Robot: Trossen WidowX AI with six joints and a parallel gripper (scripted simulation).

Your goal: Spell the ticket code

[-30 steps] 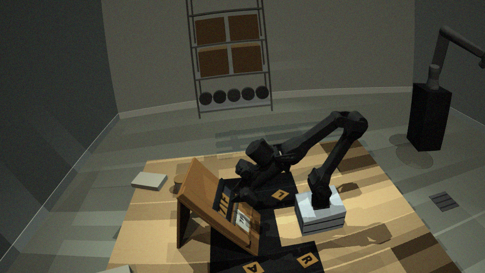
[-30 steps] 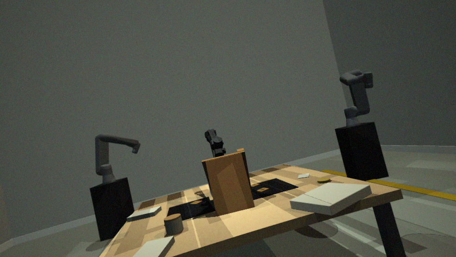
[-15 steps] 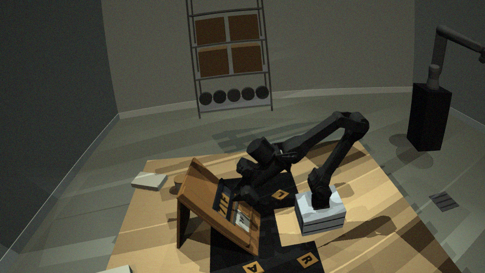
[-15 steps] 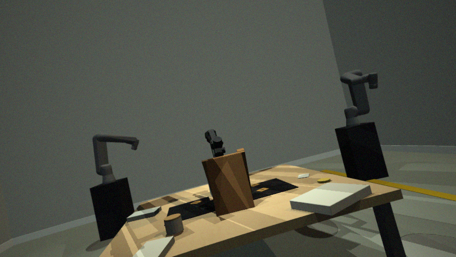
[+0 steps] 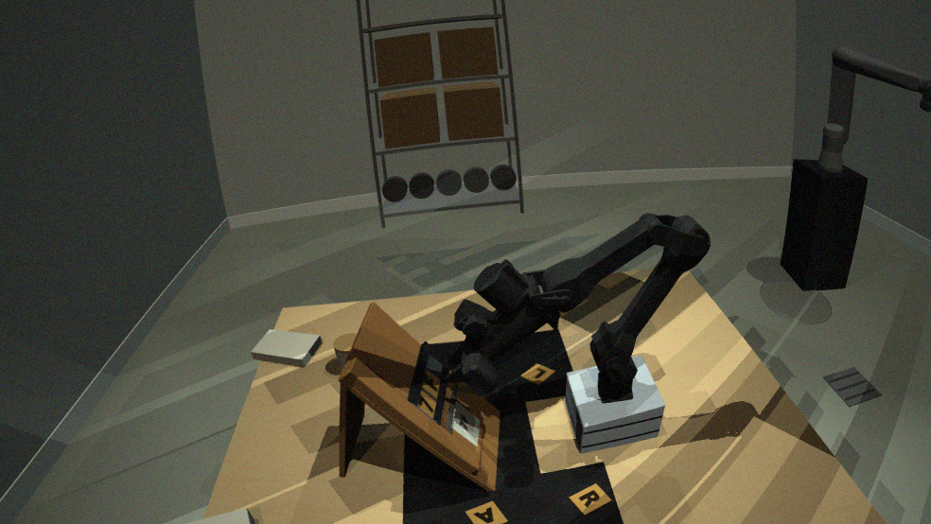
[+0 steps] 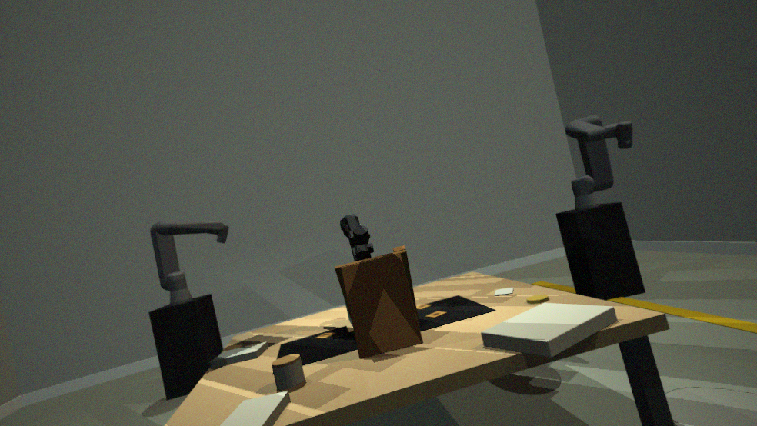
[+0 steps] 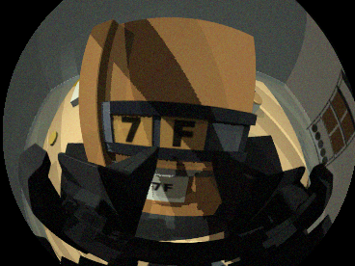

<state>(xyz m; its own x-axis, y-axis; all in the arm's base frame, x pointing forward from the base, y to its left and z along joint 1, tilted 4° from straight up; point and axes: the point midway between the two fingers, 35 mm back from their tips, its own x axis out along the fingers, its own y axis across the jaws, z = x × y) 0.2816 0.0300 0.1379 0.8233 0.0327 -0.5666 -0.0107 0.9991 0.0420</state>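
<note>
Right now my gripper tip is 2 cm past the white ticket, 3 cm to the right of it and 11 cm above it. From my gripper tip the other things lie so: card: 20 cm behind, 51 cm to the left, 18 cm below; yellow disc: 5 cm ahead, 56 cm to the left, 18 cm below.
</note>
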